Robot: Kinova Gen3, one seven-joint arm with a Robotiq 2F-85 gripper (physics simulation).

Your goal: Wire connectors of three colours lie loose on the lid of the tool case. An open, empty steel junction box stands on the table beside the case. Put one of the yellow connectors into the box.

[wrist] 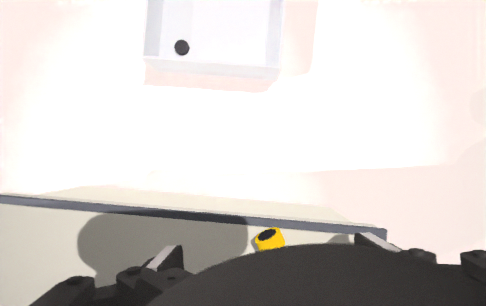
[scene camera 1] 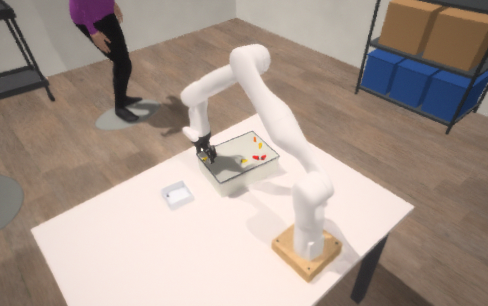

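Pixels of known places: gripper, fingertip midpoint: (scene camera 1: 205, 157); arm's base at its link origin: (scene camera 1: 306, 247).
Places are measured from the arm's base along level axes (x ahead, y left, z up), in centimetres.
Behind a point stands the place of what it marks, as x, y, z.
A yellow connector (scene camera 1: 204, 159) @(54.6, 11.5, 5.0) (wrist: 270, 239) @(54.9, 11.8, 5.4) lies near the edge of the tool case's lid (scene camera 1: 232, 146) @(56.7, -3.5, 3.9) (wrist: 35, 240) @(42.0, 10.1, 3.9), at the end towards the junction box. My gripper (scene camera 1: 208, 158) @(54.9, 10.9, 5.5) (wrist: 268, 259) @(54.9, 10.9, 5.5) is open and low over that end of the lid. In the wrist view the connector shows between the two fingertips, its lower part hidden by the gripper body. More yellow connectors (scene camera 1: 244, 161) @(44.6, -2.5, 4.5) (scene camera 1: 260, 145) @(49.4, -13.8, 4.9) lie farther along the lid. Two red connectors (scene camera 1: 255, 157) @(44.0, -7.6, 4.8) (scene camera 1: 263, 157) @(41.7, -10.2, 5.2) and an orange one (scene camera 1: 254, 139) @(54.2, -13.7, 5.1) lie there too. The junction box (scene camera 1: 181, 203) @(44.8, 27.7, -3.7) (wrist: 215, 66) @(50.2, 22.3, -2.4) stands on the table beside the case; no connector shows in it.
The case has a dark raised rim (wrist: 125, 209) @(47.0, 12.4, 4.3) along its lid. The arm's wooden base (scene camera 1: 309, 270) @(-7.0, 4.8, 0.0) is on the near right of the table (scene camera 1: 125, 250) @(36.9, 53.0, -5.3). A person (scene camera 1: 117, 55) stands behind the table. A shelf rack (scene camera 1: 365, 55) with boxes is at the right.
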